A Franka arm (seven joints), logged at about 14 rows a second.
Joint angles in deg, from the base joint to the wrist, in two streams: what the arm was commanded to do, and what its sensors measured. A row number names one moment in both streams.
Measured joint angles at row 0:
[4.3, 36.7, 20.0, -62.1, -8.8, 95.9, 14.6]
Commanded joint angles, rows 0 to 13:
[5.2, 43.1, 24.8, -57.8, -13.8, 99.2, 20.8]
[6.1, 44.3, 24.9, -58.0, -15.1, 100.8, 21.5]
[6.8, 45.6, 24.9, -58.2, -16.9, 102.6, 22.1]
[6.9, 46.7, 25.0, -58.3, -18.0, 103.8, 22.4]
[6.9, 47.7, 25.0, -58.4, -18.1, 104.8, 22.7]
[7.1, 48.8, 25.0, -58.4, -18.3, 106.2, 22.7]
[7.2, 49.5, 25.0, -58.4, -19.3, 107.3, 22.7]
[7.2, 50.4, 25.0, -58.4, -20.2, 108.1, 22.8]
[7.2, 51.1, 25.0, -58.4, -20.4, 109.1, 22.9]
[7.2, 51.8, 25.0, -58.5, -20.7, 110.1, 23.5]
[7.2, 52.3, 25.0, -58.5, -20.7, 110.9, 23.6]
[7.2, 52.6, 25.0, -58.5, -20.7, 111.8, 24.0]
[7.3, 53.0, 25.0, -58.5, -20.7, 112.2, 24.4]
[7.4, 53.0, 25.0, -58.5, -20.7, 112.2, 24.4]
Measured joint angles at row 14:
[7.0, 51.7, 24.0, -61.3, -19.0, 112.3, 22.4]
